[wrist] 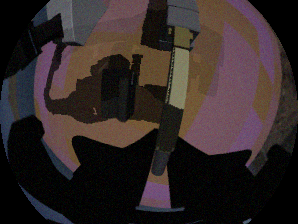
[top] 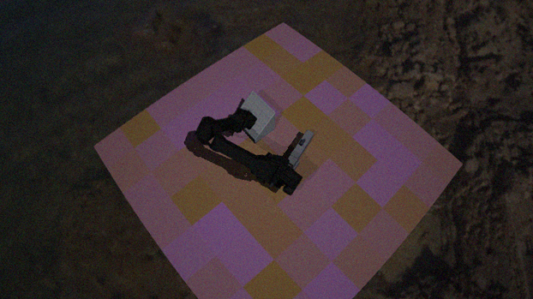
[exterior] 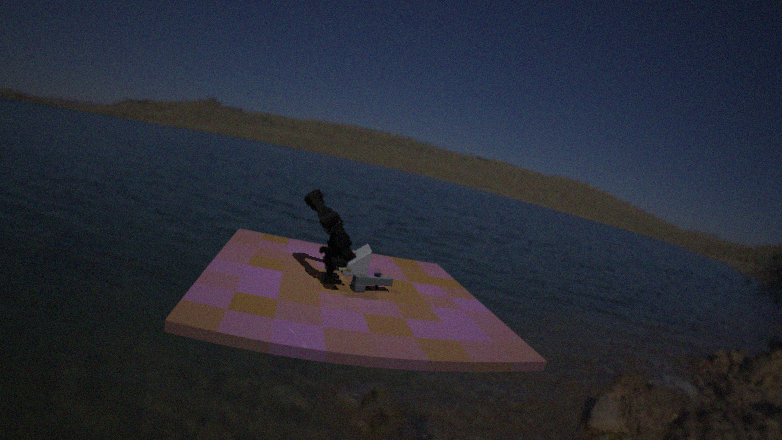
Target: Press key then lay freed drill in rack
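Right now the drill is 1 cm behind my gripper tip, 4 cm to the left of it and 3 cm above it. Also, from my gripper tip: light grey housing 5 cm behind, 19 cm to the left, 1 cm below; then grey-green block 7 cm behind, 1 cm to the left, 4 cm below.
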